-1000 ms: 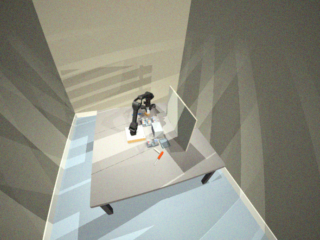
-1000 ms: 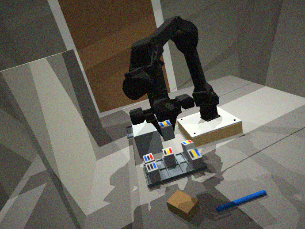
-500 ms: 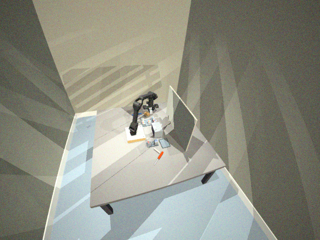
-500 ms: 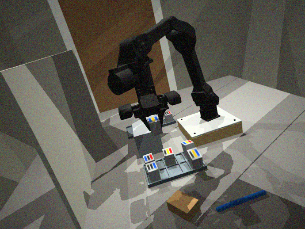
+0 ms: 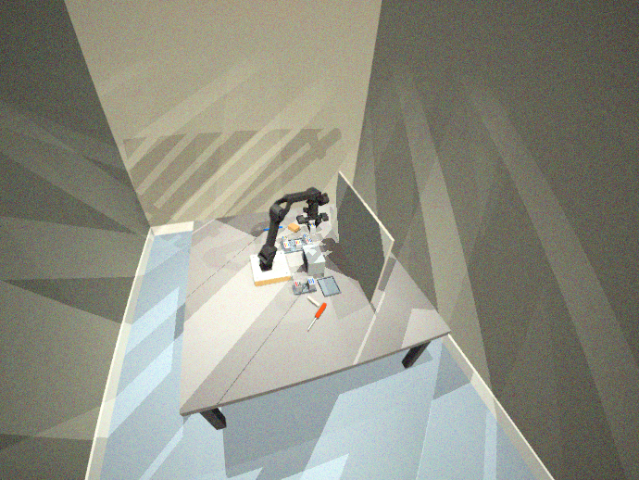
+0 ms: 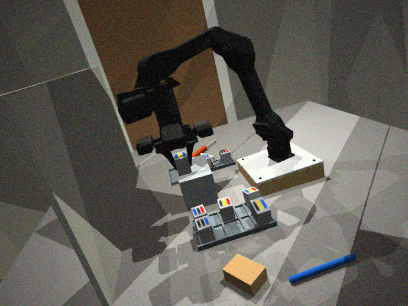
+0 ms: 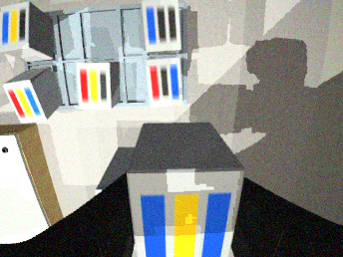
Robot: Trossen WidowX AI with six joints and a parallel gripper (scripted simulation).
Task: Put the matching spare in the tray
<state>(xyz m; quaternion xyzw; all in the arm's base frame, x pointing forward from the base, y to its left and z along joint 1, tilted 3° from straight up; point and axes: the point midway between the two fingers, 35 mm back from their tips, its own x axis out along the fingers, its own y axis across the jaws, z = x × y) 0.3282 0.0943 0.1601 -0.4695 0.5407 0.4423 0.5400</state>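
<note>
Right now my gripper tip is 32 cm to the left of the flat tray, 17 cm above it and 4 cm past it. Round my gripper tip: tall upright panel: 19 cm ahead, 18 cm to the right, 6 cm above; grey spare block: 2 cm above; mounted unit: 13 cm to the right, 12 cm below, 5 cm behind.
</note>
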